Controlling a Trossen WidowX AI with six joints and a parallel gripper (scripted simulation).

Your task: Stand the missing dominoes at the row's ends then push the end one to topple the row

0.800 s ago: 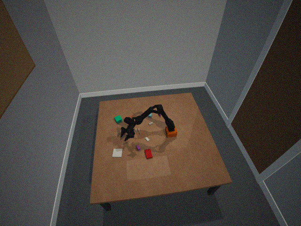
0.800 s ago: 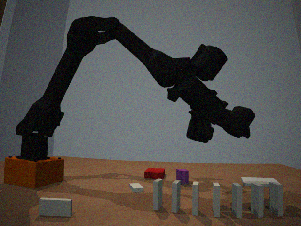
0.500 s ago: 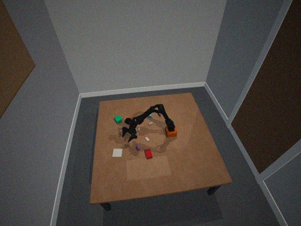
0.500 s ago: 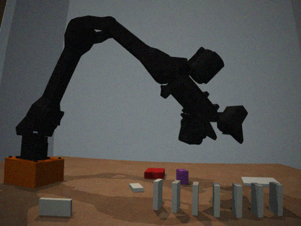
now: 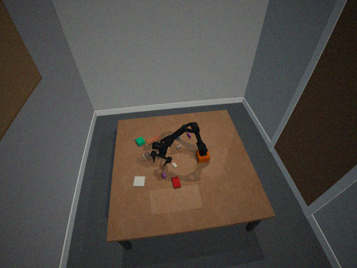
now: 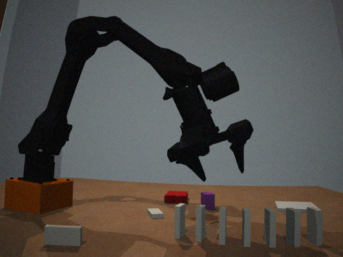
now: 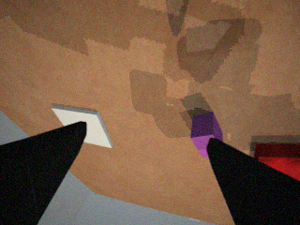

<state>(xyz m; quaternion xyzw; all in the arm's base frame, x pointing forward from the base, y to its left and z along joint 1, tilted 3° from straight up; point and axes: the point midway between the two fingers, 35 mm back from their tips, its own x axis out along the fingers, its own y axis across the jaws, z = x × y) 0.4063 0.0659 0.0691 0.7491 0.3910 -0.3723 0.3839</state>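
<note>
My gripper tip is now 8 cm to the right of the purple cube, 7 cm above it and 4 cm past it. The rest, counted from my gripper tip: small grey piece (31 cm to the right, 8 cm below, 1 cm behind); then red block (16 cm to the left, 13 cm behind, 8 cm below); then white flat tile (19 cm ahead, 9 cm to the left, 8 cm below).
</note>
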